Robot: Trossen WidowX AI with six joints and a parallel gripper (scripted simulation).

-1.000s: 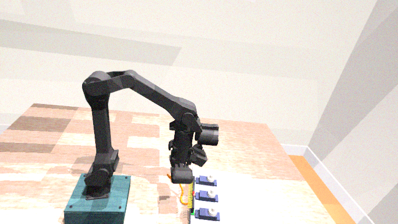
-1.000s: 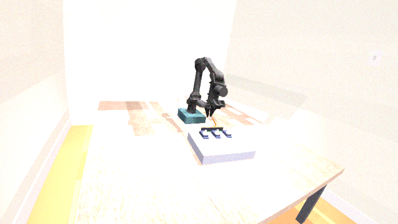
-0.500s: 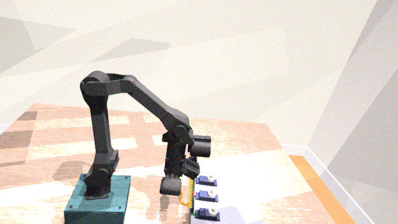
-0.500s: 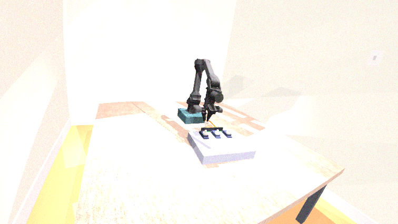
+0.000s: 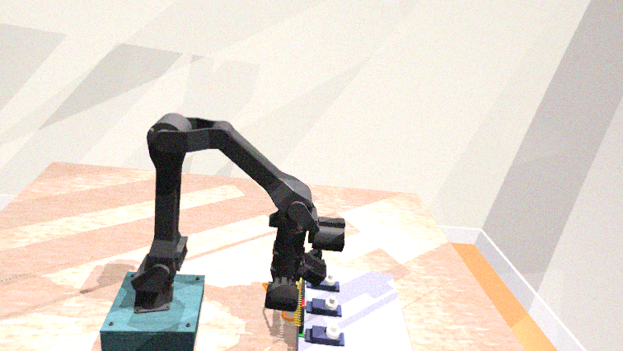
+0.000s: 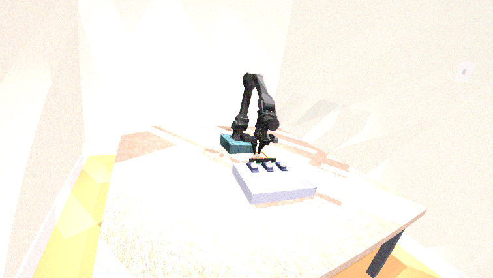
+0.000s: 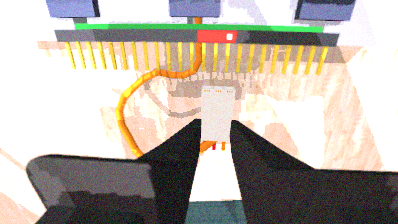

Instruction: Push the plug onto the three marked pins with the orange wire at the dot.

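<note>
My gripper tip is 50 mm short of the red band and 10 mm to the left of it. The rest, counted from my gripper tip: white dot 50 mm ahead, 20 mm to the right; printed holder 200 mm ahead, 50 mm to the right, 50 mm below.
</note>
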